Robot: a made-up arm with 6 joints. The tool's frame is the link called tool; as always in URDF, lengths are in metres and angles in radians. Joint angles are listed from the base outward. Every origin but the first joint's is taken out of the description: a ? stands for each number. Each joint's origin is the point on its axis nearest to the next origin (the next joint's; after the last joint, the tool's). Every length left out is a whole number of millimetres.
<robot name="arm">
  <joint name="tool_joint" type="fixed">
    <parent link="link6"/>
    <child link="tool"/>
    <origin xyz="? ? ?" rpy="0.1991 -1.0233 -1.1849"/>
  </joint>
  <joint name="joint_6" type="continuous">
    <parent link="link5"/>
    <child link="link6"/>
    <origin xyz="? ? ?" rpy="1.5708 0 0"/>
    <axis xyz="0 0 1"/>
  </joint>
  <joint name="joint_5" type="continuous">
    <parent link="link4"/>
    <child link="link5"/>
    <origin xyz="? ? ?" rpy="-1.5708 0 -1.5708"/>
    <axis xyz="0 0 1"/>
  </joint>
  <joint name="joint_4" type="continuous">
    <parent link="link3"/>
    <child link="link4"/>
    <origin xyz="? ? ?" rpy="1.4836 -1.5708 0"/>
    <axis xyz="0 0 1"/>
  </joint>
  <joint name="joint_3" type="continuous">
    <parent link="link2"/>
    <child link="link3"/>
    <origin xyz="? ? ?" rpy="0 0 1.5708"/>
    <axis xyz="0 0 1"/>
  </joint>
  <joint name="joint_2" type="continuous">
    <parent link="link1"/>
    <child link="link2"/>
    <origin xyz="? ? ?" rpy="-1.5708 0 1.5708"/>
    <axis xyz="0 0 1"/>
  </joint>
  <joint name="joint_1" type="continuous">
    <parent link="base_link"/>
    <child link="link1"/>
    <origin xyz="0.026 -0.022 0.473" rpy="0 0 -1.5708"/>
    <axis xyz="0 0 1"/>
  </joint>
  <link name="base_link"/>
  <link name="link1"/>
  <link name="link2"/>
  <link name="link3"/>
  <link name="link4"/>
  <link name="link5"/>
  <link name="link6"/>
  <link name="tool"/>
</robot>
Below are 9 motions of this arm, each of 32 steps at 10 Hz.
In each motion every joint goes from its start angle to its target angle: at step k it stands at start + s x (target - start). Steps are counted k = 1, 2, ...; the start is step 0. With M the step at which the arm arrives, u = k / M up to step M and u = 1 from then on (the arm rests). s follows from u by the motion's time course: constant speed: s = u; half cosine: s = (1 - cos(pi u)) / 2; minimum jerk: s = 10 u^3 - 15 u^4 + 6 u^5.
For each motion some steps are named. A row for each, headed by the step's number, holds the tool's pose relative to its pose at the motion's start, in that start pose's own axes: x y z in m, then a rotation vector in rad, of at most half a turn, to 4 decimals.
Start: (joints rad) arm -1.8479 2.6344 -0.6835 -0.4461 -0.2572 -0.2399
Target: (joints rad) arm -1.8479 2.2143 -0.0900 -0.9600 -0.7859 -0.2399
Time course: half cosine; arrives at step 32
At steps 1, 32:
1: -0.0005 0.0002 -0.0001 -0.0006 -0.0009 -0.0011
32: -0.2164 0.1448 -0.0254 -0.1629 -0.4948 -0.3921

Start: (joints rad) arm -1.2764 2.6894 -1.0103 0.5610 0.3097 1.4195
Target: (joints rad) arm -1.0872 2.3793 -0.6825 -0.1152 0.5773 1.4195
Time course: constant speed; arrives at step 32
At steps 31, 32:
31: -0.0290 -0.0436 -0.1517 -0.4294 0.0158 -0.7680
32: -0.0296 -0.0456 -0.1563 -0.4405 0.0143 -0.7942

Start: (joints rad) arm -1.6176 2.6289 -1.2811 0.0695 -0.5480 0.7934
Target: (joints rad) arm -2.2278 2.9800 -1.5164 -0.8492 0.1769 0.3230
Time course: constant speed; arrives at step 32
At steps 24, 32:
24: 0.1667 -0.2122 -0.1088 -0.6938 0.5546 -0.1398
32: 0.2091 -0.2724 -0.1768 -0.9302 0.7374 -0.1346

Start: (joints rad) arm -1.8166 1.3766 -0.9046 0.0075 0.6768 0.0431
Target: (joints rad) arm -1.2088 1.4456 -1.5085 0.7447 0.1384 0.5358
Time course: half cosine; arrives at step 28
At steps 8, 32:
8: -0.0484 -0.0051 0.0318 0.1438 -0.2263 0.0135
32: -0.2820 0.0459 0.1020 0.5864 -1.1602 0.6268

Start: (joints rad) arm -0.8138 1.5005 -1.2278 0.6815 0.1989 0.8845
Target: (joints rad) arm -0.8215 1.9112 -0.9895 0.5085 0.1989 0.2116
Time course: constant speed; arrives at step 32
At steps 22, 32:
22: 0.1723 -0.0814 -0.0313 -0.4079 0.3858 -0.4043
32: 0.2385 -0.1203 -0.0652 -0.6270 0.5910 -0.5089

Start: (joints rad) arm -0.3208 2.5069 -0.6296 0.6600 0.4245 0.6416
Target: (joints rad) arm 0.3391 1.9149 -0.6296 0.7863 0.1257 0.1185
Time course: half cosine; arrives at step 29
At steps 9, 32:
9: -0.0209 0.0519 -0.0355 -0.1627 -0.1950 -0.1696
32: -0.0109 0.2138 -0.2299 -0.8069 -0.8382 -0.7222

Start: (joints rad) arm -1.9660 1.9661 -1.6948 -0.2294 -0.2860 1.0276
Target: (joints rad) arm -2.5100 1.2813 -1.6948 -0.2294 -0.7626 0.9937
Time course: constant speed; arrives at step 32
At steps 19, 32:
19: -0.2908 -0.1999 0.0985 0.0759 -0.6159 -0.3871
32: -0.5239 -0.2192 0.1059 -0.0148 -1.0238 -0.6736

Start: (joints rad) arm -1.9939 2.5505 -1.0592 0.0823 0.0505 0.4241
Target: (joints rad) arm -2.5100 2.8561 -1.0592 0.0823 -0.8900 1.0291
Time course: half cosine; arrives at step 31
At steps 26, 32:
26: 0.2301 -0.1419 -0.1185 1.0933 -0.4044 0.1889
32: 0.2451 -0.1458 -0.1295 1.1613 -0.4377 0.1978

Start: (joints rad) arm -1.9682 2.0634 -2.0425 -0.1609 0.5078 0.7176
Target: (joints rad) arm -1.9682 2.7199 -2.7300 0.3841 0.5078 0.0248
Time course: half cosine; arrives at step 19
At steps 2, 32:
2: 0.0077 0.0023 0.0032 -0.0080 -0.0035 0.0028
32: 0.2826 0.1197 0.0242 -0.2662 -0.2054 0.0673

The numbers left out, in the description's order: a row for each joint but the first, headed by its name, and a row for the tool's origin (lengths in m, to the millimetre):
tool: -0.025 -0.012 0
joint_6: 0.011 -0.057 0
joint_5: -0.022 0.027 0
joint_4: -0.044 -0.35 0
joint_3: -0.471 -0.073 0
joint_2: -0.053 0.005 0

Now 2 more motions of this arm.
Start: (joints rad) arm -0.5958 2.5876 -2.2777 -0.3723 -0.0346 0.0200
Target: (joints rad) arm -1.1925 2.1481 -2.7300 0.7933 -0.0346 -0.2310
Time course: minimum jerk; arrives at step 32
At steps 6, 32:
6: 0.0068 -0.0311 -0.0211 0.0656 0.0248 -0.0190
32: -0.1699 -0.5071 -0.4449 1.1384 0.0397 -0.5875

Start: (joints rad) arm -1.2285 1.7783 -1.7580 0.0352 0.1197 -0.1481
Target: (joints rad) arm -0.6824 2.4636 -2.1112 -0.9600 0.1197 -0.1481
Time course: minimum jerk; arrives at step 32
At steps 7, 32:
7: 0.0087 0.0278 0.0255 -0.0802 -0.0267 -0.0075
32: -0.0890 0.5048 0.2712 -1.0178 -0.5823 -0.3084

